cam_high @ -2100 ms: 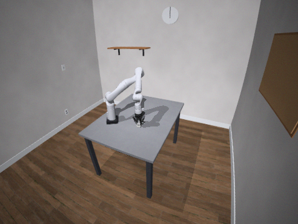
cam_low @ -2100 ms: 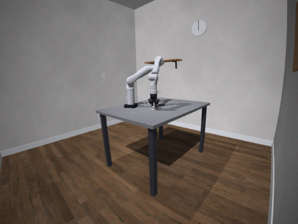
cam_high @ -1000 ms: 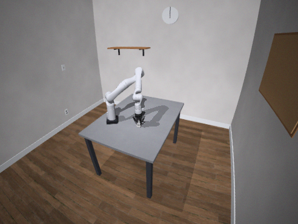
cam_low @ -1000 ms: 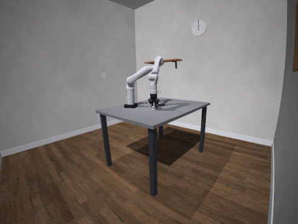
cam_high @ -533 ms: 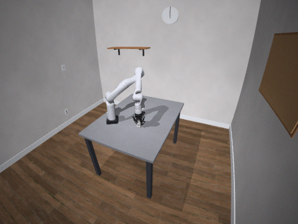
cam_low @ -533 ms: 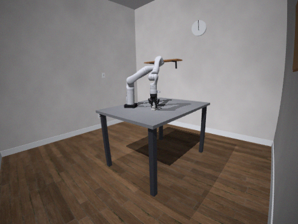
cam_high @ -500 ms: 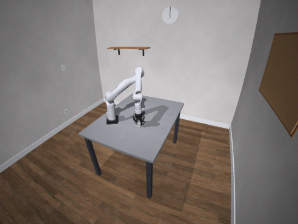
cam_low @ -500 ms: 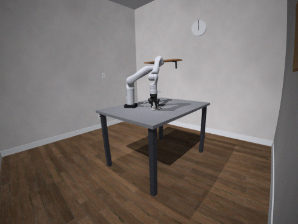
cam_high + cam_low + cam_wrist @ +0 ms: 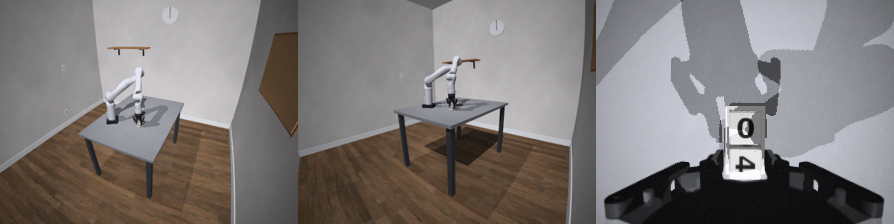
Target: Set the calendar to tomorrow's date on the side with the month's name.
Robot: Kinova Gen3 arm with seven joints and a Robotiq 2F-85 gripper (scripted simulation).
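Now: the white digit cube 1 cm below my hand. The rest, counted from my hand: calendar tray: 3 cm below, 2 cm to the left.
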